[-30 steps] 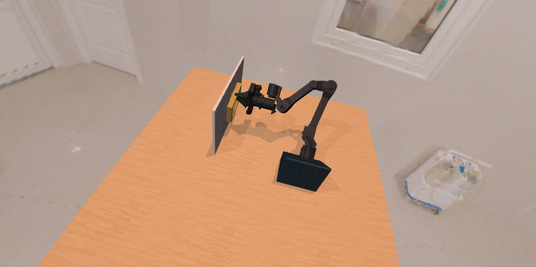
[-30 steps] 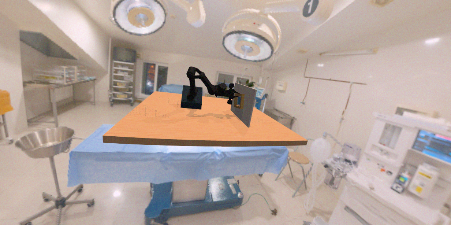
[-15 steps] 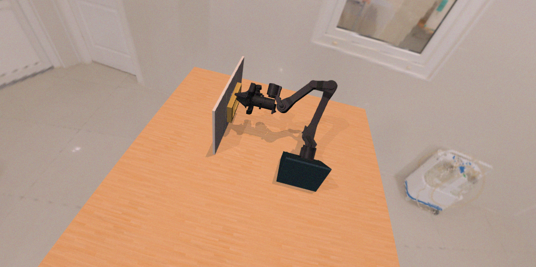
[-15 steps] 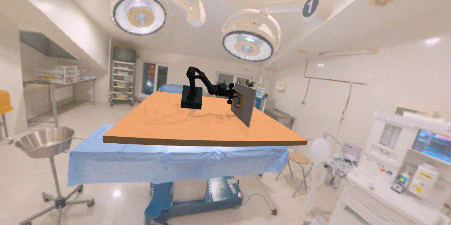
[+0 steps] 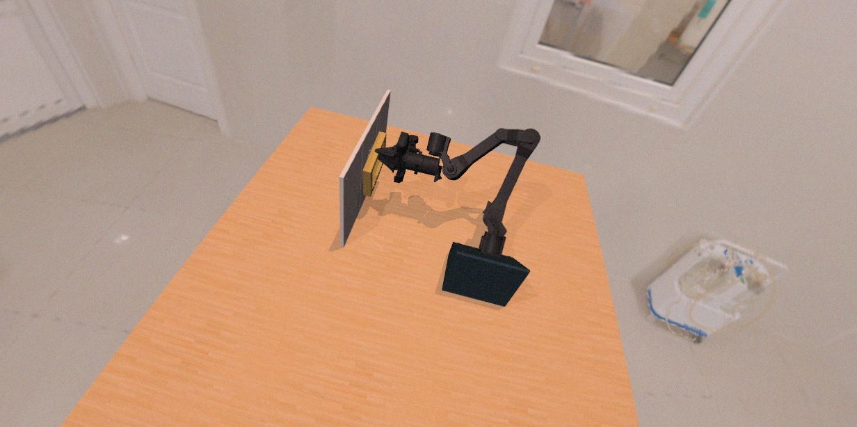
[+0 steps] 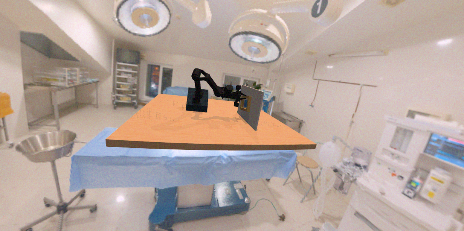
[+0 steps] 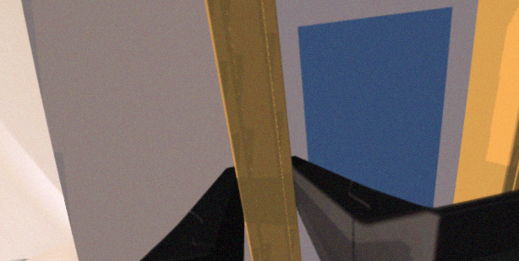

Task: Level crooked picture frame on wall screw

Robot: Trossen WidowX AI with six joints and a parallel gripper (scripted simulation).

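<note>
Right now my gripper tip is 5 cm above the picture frame, 1 cm to the left of it and 1 cm short of it. The rest, counted from my gripper tip: grey wall panel (6 cm below, 2 cm ahead, 1 cm to the right).
</note>
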